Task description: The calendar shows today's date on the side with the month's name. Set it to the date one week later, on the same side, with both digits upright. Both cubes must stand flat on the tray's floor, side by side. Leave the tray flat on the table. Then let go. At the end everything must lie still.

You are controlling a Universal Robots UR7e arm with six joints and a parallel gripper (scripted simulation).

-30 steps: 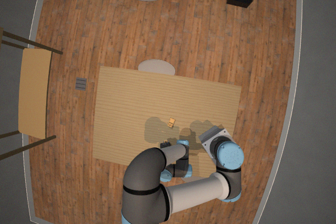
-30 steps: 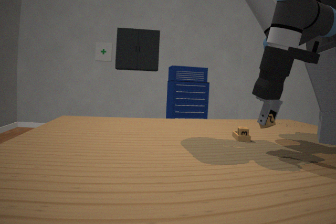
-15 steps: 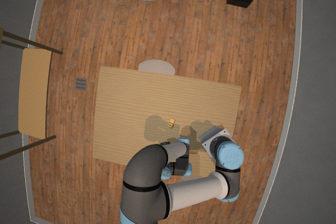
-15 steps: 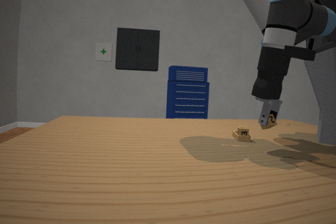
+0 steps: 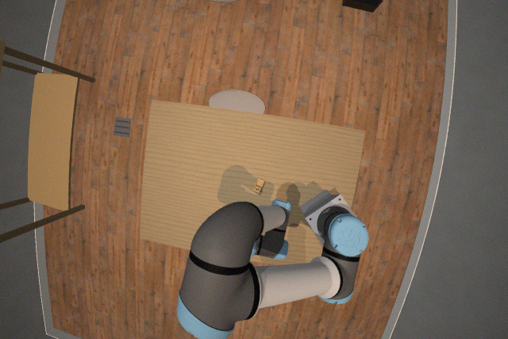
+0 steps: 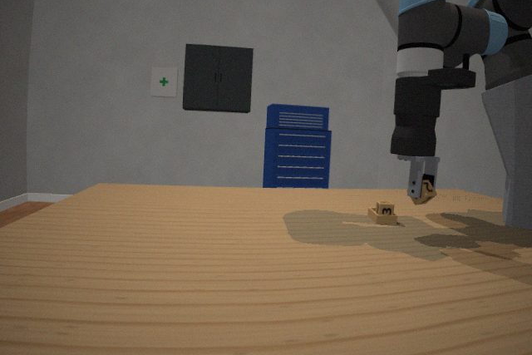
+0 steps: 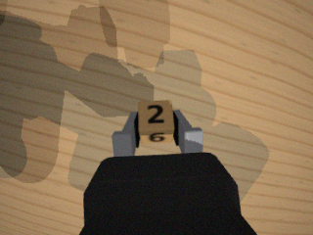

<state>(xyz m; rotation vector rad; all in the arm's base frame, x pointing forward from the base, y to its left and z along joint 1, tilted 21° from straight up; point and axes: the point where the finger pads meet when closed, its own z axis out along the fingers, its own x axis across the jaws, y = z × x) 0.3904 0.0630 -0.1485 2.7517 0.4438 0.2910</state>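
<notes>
The wooden date cube is 10 mm below my hand. The rest, counted from my hand: wooden calendar tray 20 mm behind, 150 mm to the right, 90 mm below.
</notes>
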